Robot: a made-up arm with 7 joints.
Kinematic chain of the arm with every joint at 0, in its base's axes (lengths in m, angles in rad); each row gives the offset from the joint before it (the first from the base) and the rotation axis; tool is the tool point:
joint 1: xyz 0 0 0.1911 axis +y
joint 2: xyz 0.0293 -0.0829 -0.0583 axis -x
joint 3: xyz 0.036 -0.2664 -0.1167 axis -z
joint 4: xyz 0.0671 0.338 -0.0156 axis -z
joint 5: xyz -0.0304 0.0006 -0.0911 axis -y
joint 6: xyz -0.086 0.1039 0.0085 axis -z
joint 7: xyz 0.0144 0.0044 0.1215 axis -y
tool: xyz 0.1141 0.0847 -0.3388
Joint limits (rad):
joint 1: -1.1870..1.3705
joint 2: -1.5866..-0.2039
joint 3: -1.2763..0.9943
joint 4: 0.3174..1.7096
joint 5: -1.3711..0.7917
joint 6: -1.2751..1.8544
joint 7: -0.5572..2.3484
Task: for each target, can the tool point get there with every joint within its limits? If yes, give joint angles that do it. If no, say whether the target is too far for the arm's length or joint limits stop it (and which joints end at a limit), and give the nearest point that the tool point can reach.
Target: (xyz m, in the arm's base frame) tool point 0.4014 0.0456 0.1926
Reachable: yes | joints -0.4812 -0.7386 -0.3587 0.8772 -0.5750 0.2116 1.5416
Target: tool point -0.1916 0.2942 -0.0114
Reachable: yes | joints 0.1673 -1.2782 -0.9936 1.0799 -0.3418 0.9515 0.3139
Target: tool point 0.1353 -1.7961 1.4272
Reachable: no: too far | nearest point 0.3041 -0.6049 0.7433 | short by 1.384 m
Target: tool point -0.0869 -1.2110 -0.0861
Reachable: no: joint limits stop it (at a limit: joint 2, joint 3, joint 6) | nearest point -0.1155 -0.6954 -0.1774 | short by 0.524 m
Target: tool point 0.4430 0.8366 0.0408
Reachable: no: joint limits stop it (at a limit: joint 2, joint 5, joint 6) | nearest point 0.3342 0.4915 0.0777 | short by 0.364 m
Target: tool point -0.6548 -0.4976 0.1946
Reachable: no: joint limits stop it (at a limit: joint 3, joint 5, joint 6, joint 7) | nearest point -0.5689 -0.4277 0.1941 | short by 0.111 m
